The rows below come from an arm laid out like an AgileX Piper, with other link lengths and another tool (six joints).
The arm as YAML. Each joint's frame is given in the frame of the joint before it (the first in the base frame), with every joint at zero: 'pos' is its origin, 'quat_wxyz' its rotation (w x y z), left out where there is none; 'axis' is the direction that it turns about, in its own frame. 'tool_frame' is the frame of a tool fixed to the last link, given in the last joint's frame.
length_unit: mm
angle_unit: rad
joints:
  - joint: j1
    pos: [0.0, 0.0, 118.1]
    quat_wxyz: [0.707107, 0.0, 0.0, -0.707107]
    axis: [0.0, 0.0, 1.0]
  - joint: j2
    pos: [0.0, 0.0, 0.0]
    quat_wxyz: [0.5, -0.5, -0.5, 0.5]
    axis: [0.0, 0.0, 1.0]
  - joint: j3
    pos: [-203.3, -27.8, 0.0]
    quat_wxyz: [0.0, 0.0, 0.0, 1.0]
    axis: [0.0, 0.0, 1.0]
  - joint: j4
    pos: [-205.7, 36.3, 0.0]
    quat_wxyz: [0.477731, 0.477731, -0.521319, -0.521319]
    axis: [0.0, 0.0, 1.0]
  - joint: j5
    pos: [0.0, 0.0, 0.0]
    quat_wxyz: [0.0, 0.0, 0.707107, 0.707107]
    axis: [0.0, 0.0, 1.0]
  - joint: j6
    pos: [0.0, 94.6, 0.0]
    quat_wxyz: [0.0, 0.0, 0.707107, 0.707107]
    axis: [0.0, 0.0, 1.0]
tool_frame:
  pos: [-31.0, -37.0, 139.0]
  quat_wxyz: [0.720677, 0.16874, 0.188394, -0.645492]
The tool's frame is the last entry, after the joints.
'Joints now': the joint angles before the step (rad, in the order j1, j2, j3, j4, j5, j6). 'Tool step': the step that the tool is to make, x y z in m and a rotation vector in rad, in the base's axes. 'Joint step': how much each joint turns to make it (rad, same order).
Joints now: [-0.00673 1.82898 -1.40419 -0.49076 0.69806 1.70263]
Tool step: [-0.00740 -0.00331 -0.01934 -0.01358 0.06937 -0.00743]
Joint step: [-0.00001 0.05191 0.00002 -0.01306 0.02094 0.00339]
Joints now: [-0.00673 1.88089 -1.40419 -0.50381 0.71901 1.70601]
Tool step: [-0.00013 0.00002 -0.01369 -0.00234 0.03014 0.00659]
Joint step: [0.00000 0.04157 -0.00235 -0.00496 -0.01040 0.00001]
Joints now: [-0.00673 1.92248 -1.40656 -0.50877 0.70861 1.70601]
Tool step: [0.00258 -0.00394 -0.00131 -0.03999 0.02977 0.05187]
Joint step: [-0.00001 0.01759 -0.00783 -0.01635 0.00225 -0.05526]
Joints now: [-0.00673 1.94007 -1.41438 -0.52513 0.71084 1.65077]
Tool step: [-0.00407 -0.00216 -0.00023 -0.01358 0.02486 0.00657]
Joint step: [0.00000 -0.00002 0.00004 -0.00101 0.02136 -0.01895]
